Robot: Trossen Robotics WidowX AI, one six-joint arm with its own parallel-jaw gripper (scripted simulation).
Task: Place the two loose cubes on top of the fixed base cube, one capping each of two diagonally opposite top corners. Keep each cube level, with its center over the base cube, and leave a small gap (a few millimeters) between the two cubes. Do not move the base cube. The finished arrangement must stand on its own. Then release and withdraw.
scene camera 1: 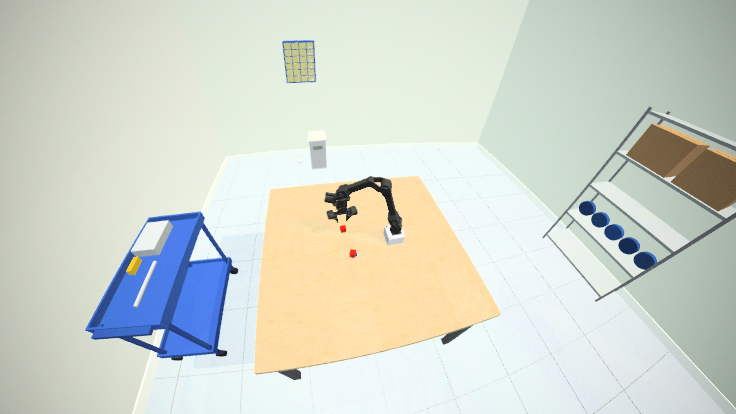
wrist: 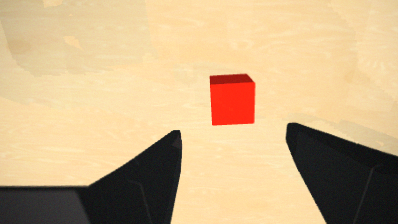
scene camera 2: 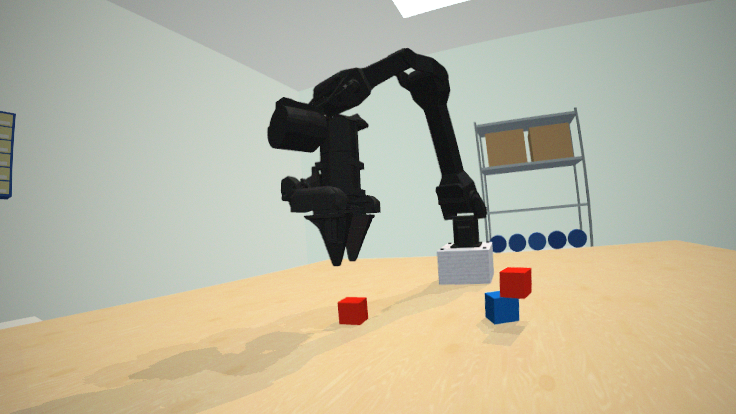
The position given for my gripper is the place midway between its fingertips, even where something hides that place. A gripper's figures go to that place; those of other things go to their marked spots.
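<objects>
My gripper [scene camera 2: 345,263] is 46 cm from the lens, and a red cube [scene camera 2: 352,310] is likewise 46 cm from the lens. For a blue base cube [scene camera 2: 499,310] I find 43 cm from the lens. There is also a red cube [scene camera 2: 514,282] that is 42 cm from the lens.
</objects>
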